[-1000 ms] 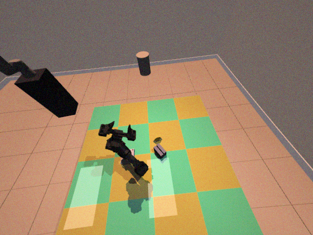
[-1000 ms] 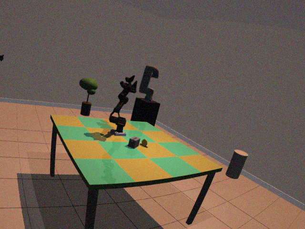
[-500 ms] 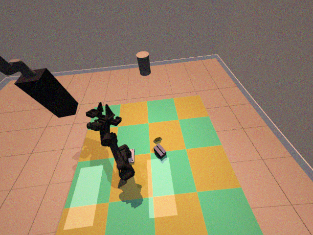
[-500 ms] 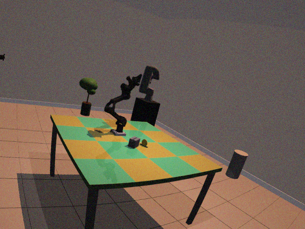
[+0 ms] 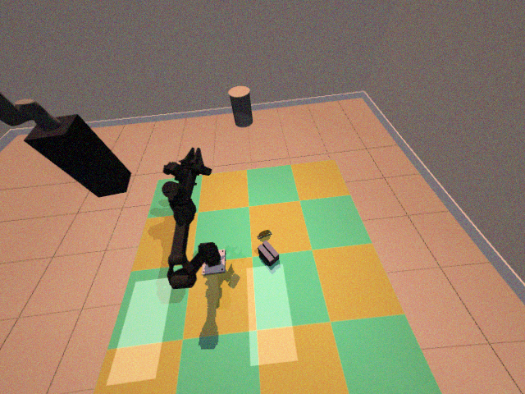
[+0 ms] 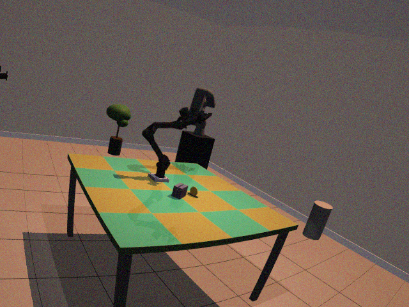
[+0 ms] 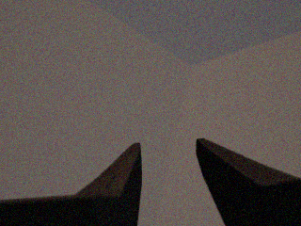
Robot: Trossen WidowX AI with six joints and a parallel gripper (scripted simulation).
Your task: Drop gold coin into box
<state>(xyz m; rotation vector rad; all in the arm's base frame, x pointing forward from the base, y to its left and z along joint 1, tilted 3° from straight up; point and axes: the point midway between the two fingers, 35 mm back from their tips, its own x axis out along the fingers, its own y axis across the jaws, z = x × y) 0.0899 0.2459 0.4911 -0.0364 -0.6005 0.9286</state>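
Right now my gripper tip is 21 cm short of the gold coin, 19 cm to the left of it and 51 cm above it.
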